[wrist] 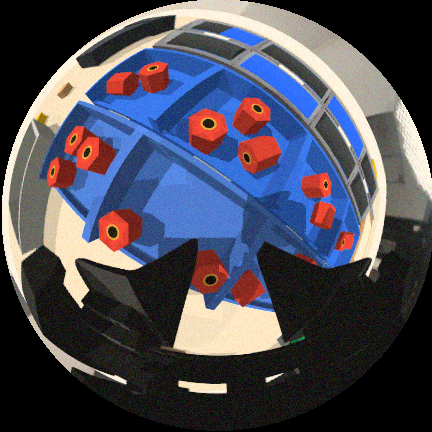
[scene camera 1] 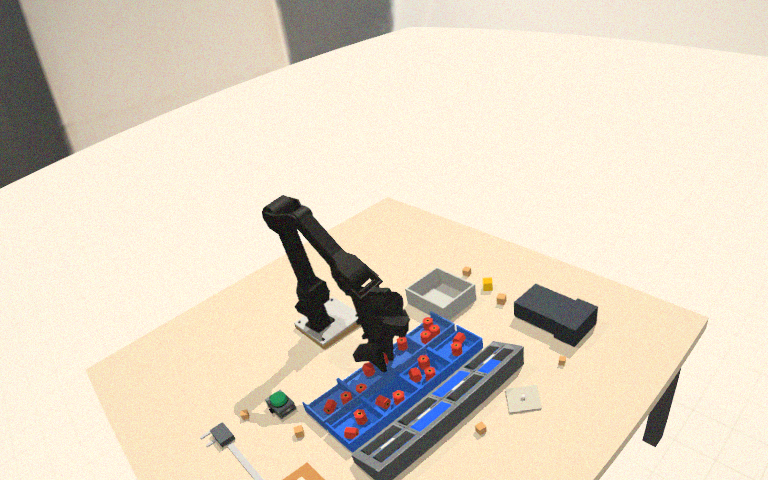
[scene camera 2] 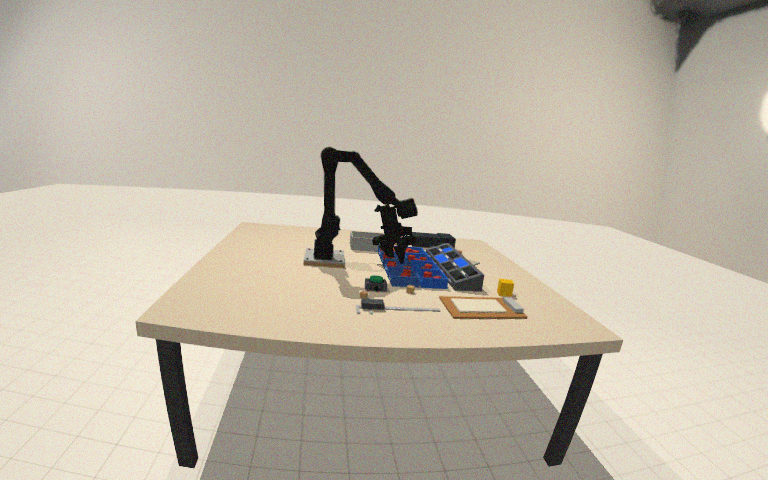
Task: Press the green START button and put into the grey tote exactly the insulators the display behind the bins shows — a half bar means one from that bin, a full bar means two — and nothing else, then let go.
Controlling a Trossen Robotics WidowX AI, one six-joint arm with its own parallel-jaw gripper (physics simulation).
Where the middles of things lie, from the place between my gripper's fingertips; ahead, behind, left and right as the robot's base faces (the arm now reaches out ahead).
The display point(scene camera 1: 423, 441) lies 20 cm ahead of my hand, 3 cm to the right of it and 1 cm above it. Round my hand: grey tote point(scene camera 1: 439, 291) (29 cm to the left, 6 cm behind, 1 cm above); then grey plate point(scene camera 1: 516, 404) (33 cm ahead, 10 cm to the left, 1 cm below); then dark box point(scene camera 1: 569, 320) (37 cm to the left, 25 cm ahead, 1 cm above).
